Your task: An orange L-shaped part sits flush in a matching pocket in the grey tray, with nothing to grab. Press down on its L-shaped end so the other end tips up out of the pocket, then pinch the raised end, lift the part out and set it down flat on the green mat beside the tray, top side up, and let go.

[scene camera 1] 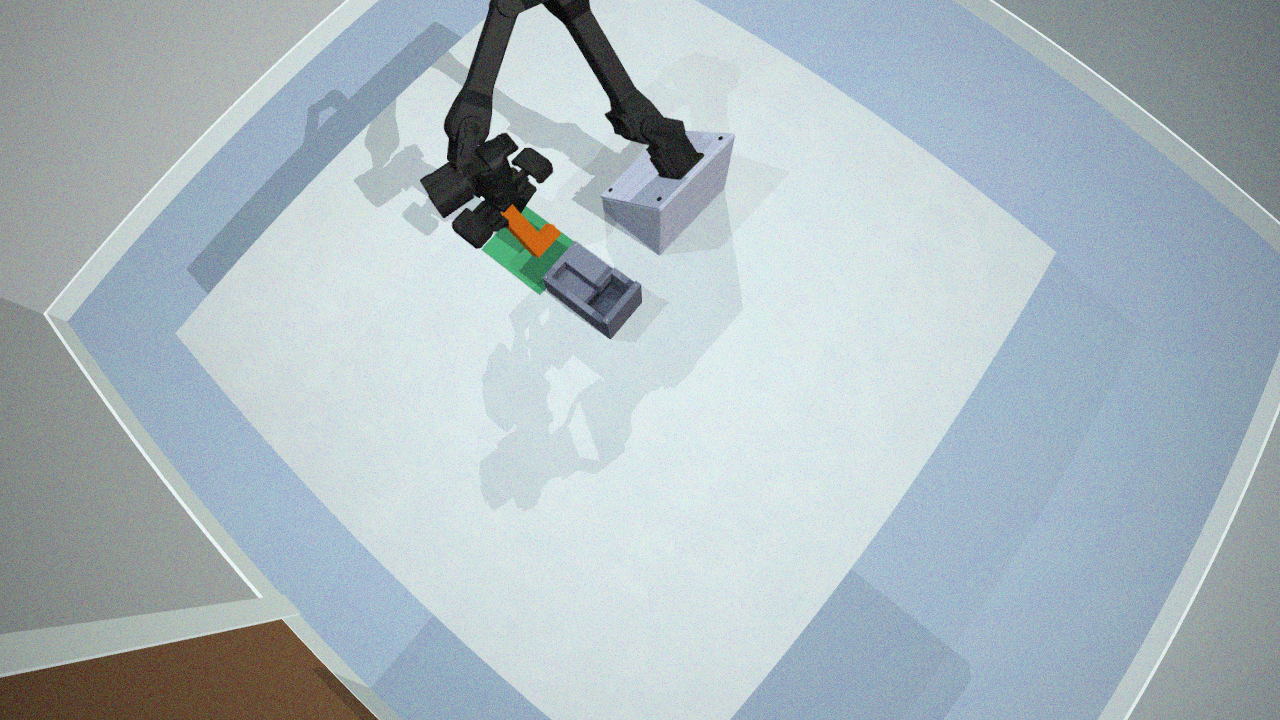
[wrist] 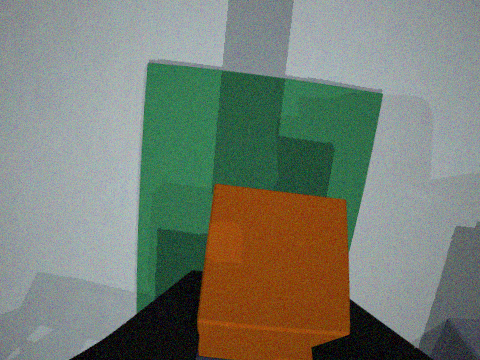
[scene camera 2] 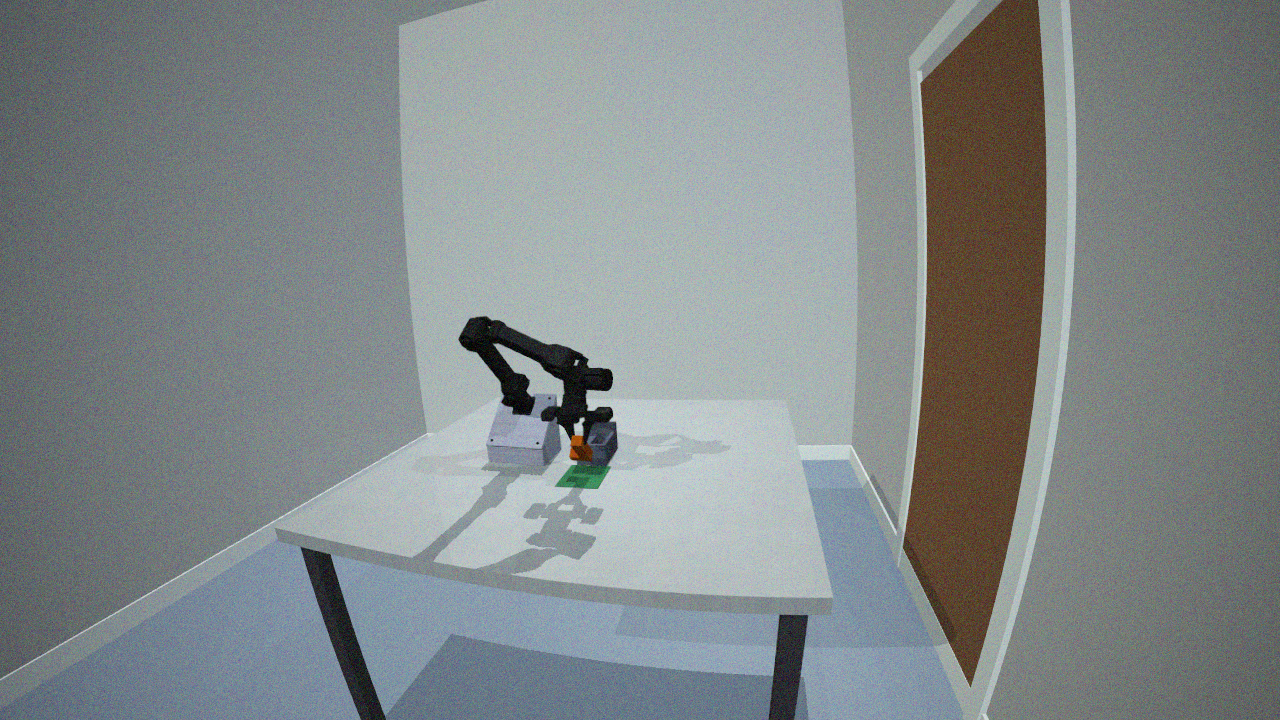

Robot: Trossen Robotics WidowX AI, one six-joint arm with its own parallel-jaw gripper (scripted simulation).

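Observation:
There's a green mat (scene camera 1: 503, 247), and the wrist view shows the green mat too (wrist: 202, 127). There's also an orange L-shaped part (scene camera 1: 536, 243), and the wrist view shows the orange L-shaped part as well (wrist: 276, 272). My gripper (scene camera 1: 512, 219) holds the orange L-shaped part. You'd also find my gripper (wrist: 259, 292) in the wrist view, and in scene camera 2 there's my gripper again (scene camera 2: 579, 444).

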